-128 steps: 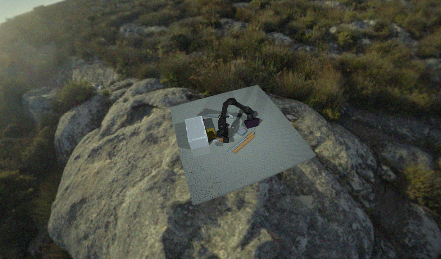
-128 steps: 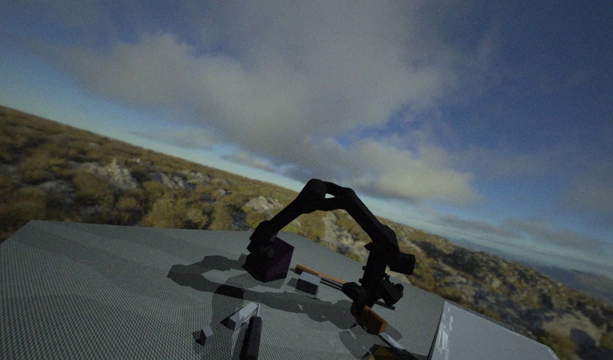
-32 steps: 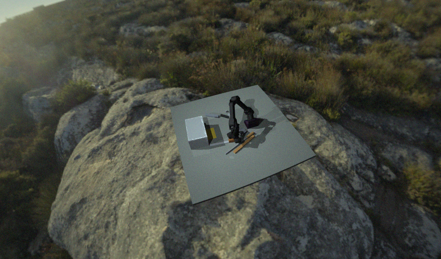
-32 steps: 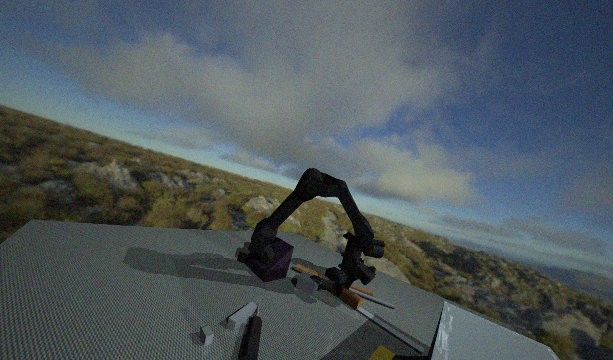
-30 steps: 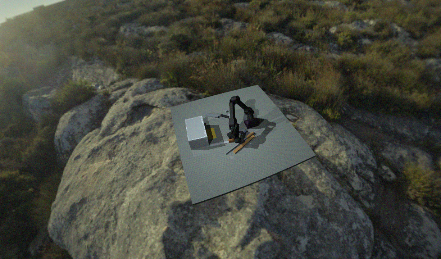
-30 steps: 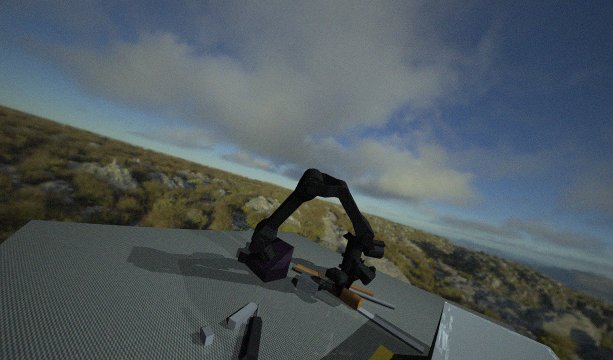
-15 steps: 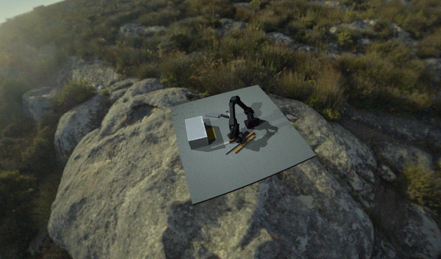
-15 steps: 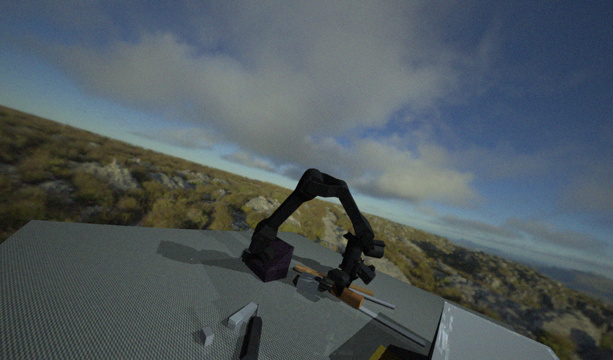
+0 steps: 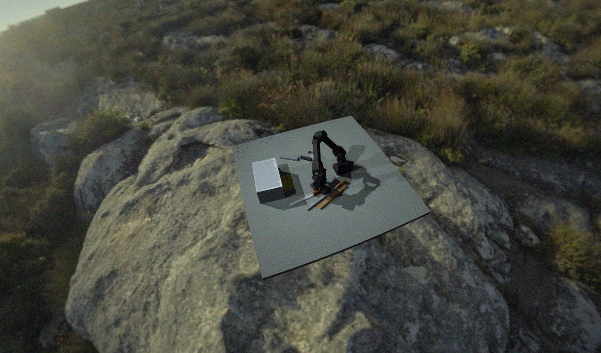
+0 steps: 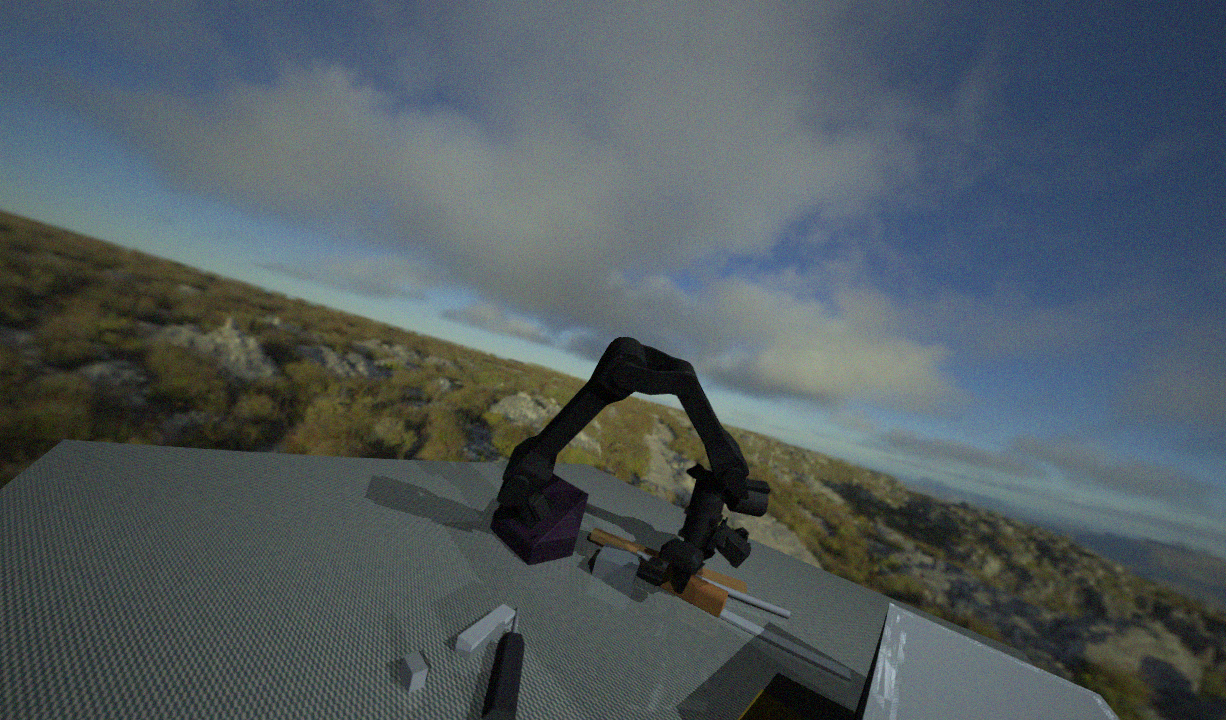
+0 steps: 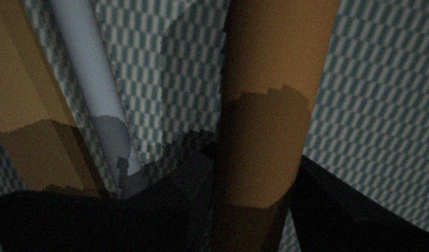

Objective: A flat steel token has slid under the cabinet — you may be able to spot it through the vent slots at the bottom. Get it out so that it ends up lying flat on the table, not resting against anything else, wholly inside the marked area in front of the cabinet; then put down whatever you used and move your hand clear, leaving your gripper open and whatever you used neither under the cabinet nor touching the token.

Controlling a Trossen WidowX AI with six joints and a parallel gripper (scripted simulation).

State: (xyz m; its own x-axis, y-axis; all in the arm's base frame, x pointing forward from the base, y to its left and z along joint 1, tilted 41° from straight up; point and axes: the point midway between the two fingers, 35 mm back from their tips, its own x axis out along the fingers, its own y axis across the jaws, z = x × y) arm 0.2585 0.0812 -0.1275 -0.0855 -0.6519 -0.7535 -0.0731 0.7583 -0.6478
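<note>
The grey bar is 34 cm to the right of my gripper tip and 10 cm behind it. Round my gripper tip: grey block: 11 cm behind, 6 cm to the right, 1 cm above; small grey cube: 44 cm to the right, 9 cm behind; wooden stick: 8 cm to the left, 6 cm behind.
</note>
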